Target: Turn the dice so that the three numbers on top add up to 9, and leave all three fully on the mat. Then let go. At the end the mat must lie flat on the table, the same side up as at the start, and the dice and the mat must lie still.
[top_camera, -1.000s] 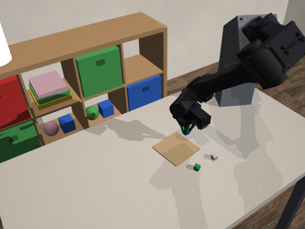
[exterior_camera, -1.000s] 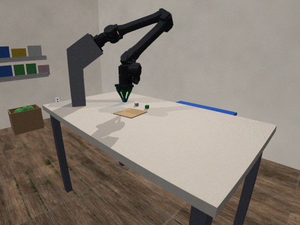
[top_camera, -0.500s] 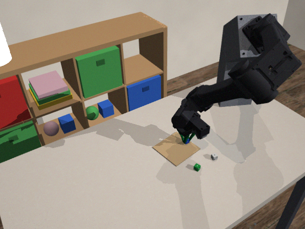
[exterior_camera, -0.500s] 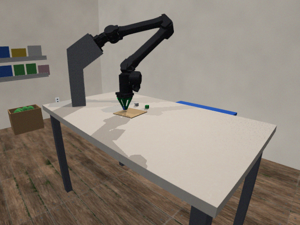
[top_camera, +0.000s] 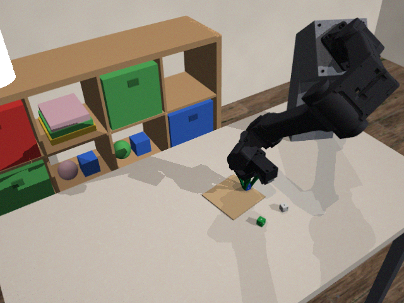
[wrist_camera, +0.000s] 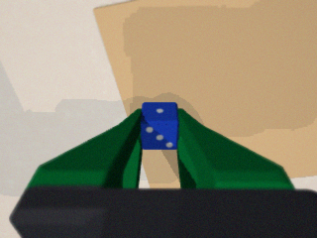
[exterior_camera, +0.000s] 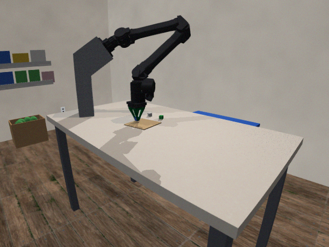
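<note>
Now: the blue die right at my hand. Also, from my hand: tan mat: 5 cm ahead, 2 cm below; green die: 4 cm ahead, 14 cm to the left, 1 cm below; white die: 5 cm behind, 12 cm to the left, 1 cm below.
</note>
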